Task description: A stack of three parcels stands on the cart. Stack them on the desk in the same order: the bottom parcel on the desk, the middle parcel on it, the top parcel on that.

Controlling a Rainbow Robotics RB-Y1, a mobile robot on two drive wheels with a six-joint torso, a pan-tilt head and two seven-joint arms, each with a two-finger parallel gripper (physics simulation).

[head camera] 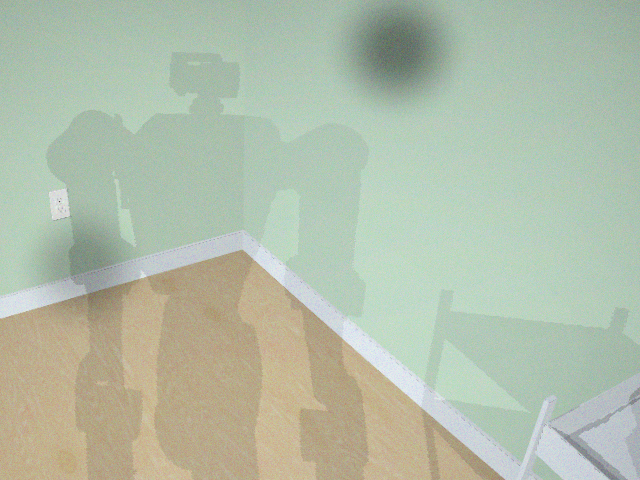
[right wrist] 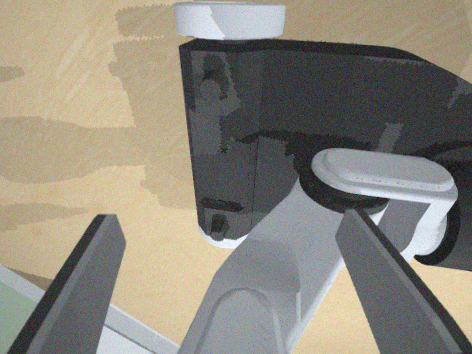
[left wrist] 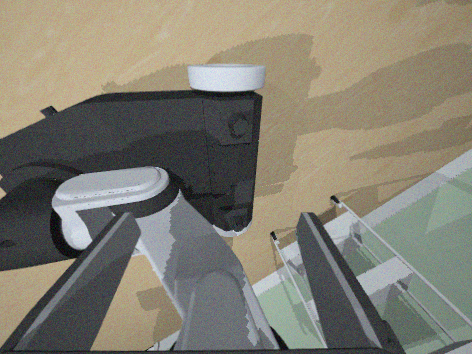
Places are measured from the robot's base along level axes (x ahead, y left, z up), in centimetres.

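Where they show: left gripper, between the fingertips: (left wrist: 217,222); right gripper, between the fingertips: (right wrist: 234,226).
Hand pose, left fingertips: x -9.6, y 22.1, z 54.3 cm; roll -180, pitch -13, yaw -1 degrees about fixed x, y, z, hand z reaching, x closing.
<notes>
After its pixels a point has its place.
The white cart (head camera: 536,438) {y -35.8, x 63.9, z 70.0 cm} (left wrist: 385,276) {y -41.4, x 56.7, z 43.8 cm} shows in part at the lower right of the head view, as a corner post and part of its top tray, and at the lower right of the left wrist view, with its posts and black casters. The parcels and the desk cannot be made out in these views. My left gripper (left wrist: 217,222) {y 22.1, x -9.6, z 54.3 cm} is open, with no object between its fingers; the cart lies beyond its right finger. My right gripper (right wrist: 234,226) {y -21.4, x -9.6, z 54.4 cm} is open, with no object between its fingers.
Green walls meet at a corner ahead, with a white baseboard (head camera: 289,281) {y 16.2, x 207.1, z 4.6 cm} along the wooden floor (head camera: 289,372) {y 11.5, x 158.2, z 0.2 cm}. A wall outlet (head camera: 59,204) {y 99.8, x 190.4, z 40.2 cm} is at the left. My dark wheeled base (left wrist: 150,120) {y 18.2, x -20.1, z 17.0 cm} (right wrist: 320,90) {y -16.6, x -17.7, z 16.9 cm} shows below both arms. A white surface (right wrist: 125,342) {y 155.8, x 70.1, z 17.6 cm} of unclear kind shows at the lower left.
</notes>
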